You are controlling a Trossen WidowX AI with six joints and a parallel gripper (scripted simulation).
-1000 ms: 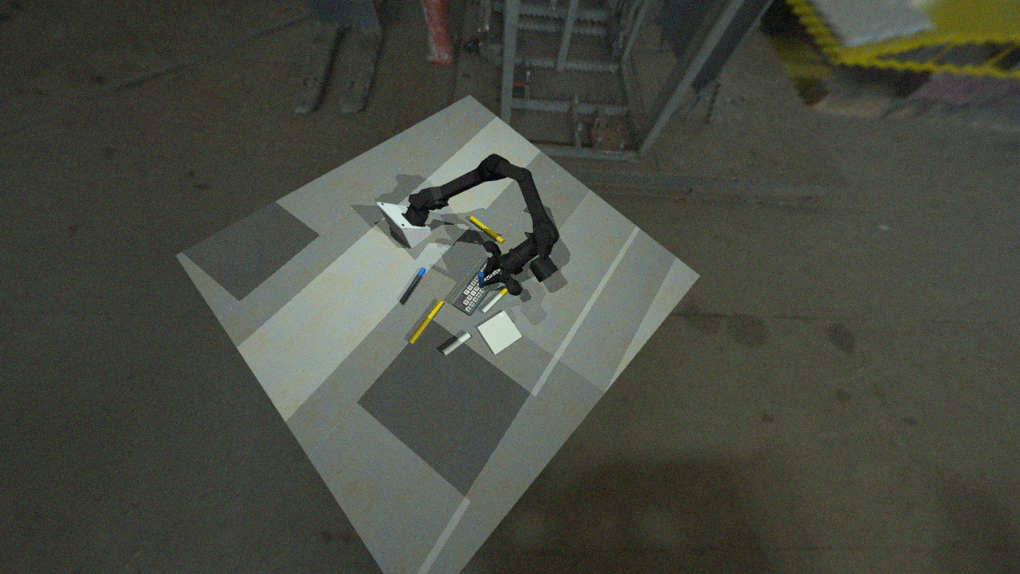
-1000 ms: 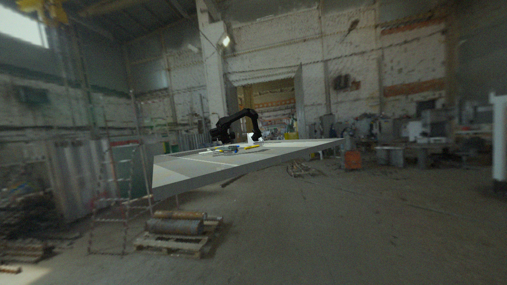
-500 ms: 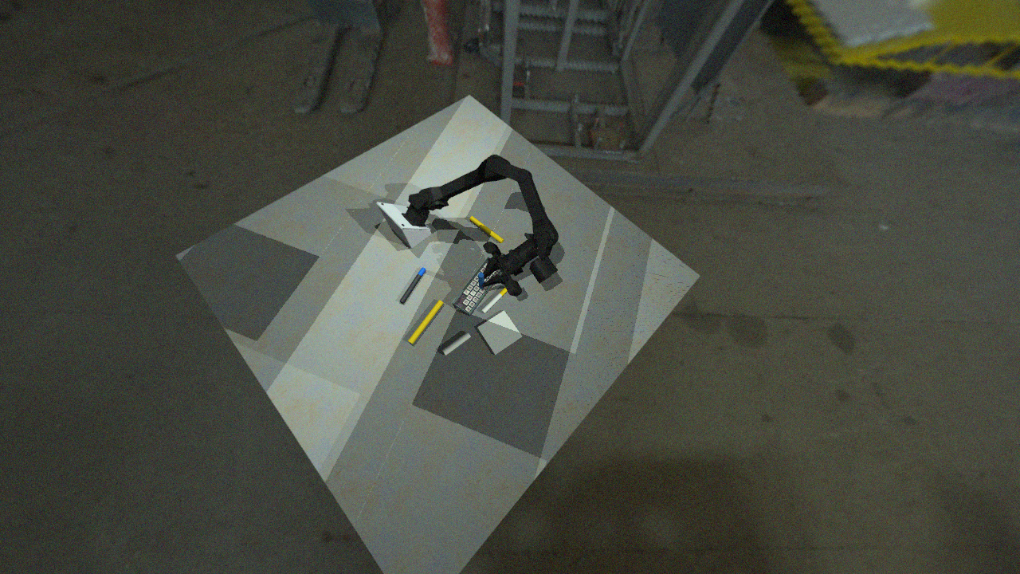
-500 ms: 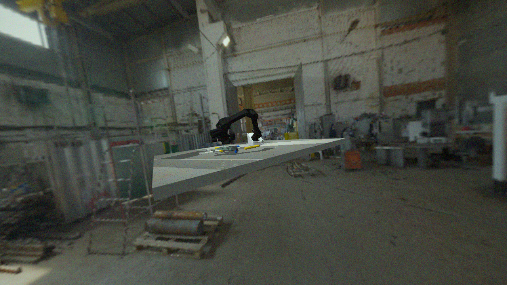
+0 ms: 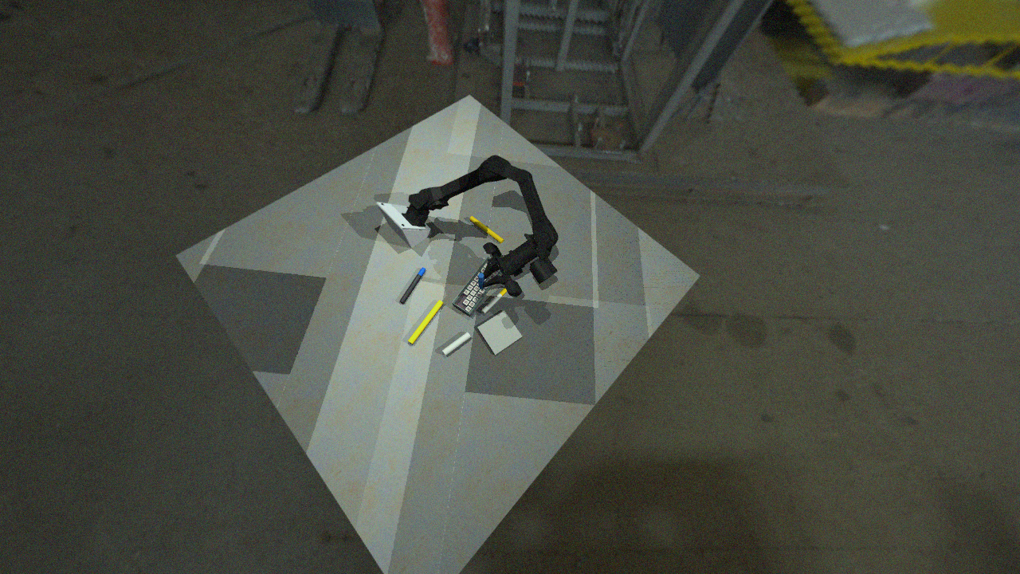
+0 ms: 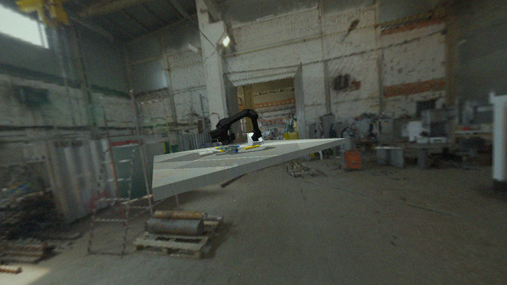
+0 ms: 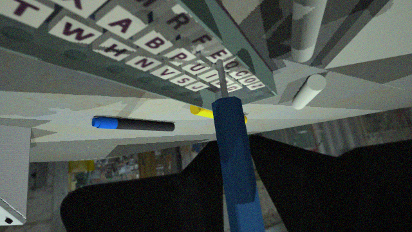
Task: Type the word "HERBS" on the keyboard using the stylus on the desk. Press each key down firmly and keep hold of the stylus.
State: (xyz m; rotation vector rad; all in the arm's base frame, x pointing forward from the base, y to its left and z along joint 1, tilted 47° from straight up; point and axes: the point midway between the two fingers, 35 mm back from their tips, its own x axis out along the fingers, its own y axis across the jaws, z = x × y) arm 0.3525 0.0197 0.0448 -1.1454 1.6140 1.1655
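My gripper tip is now 7 cm above the white-and-yellow pen, 5 cm short of it and 3 cm to the right of it. The rest, counted from my gripper tip: thin grey tip 5 cm below; then pale paper sheet 15 cm ahead, 7 cm below, 5 cm to the right; then blue stylus 1 cm below.
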